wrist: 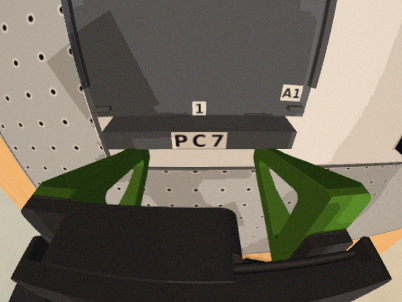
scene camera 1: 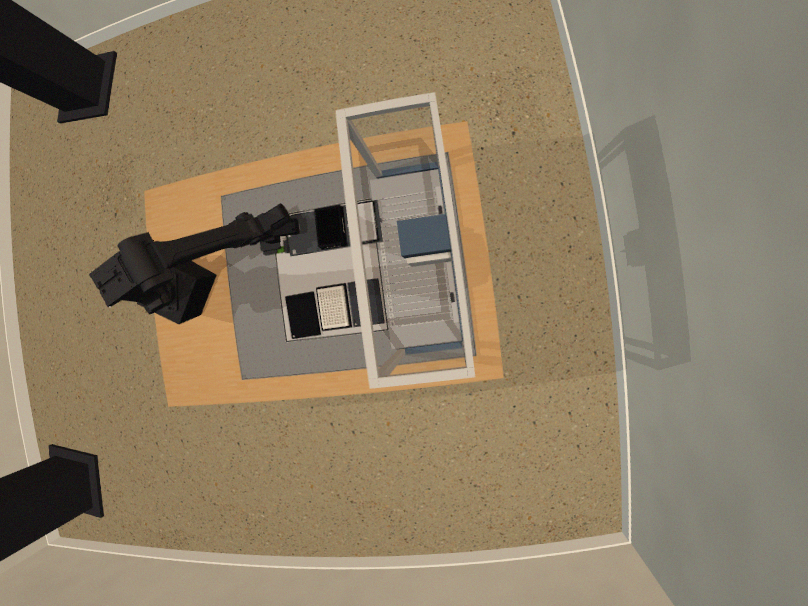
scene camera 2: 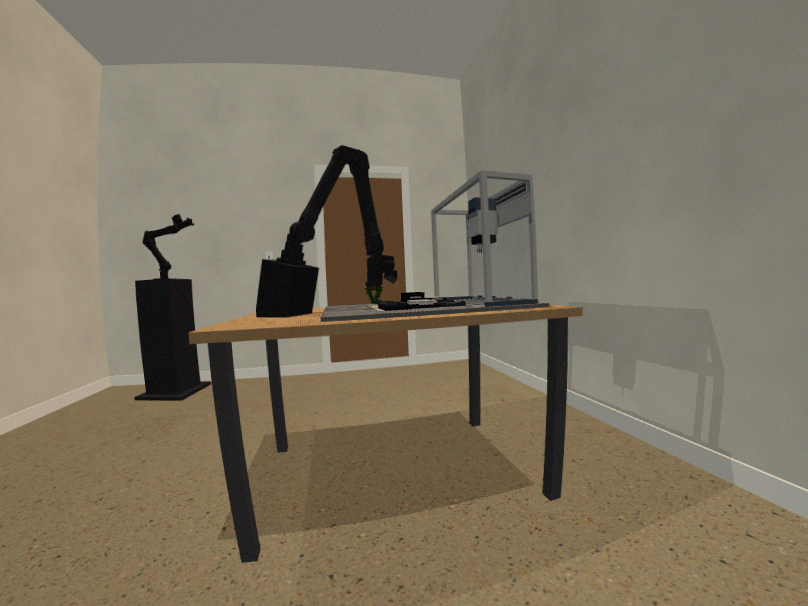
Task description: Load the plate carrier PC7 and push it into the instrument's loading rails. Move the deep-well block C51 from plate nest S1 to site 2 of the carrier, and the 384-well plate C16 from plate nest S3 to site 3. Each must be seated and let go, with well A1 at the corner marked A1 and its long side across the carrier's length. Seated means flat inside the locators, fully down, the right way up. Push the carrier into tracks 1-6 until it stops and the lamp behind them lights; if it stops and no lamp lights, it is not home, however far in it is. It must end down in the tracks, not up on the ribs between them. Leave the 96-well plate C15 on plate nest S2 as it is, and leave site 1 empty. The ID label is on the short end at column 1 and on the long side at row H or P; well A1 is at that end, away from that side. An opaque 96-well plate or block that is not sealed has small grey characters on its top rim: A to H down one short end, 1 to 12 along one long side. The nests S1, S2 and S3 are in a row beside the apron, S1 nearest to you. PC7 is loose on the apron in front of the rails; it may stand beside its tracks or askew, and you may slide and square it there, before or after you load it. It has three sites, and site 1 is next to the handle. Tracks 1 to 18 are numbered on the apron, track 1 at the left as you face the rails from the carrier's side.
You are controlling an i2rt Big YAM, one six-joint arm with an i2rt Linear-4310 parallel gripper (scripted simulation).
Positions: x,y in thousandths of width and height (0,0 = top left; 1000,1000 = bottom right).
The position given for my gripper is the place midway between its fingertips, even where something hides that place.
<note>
I see my gripper (wrist: 501,492), a white 96-well plate C15 (scene camera 1: 407,493) and a dark carrier PC7 (scene camera 1: 379,400).
The dark carrier PC7 is seen too in the wrist view (wrist: 422,270). The wrist view misses the white 96-well plate C15: it is out of frame.
</note>
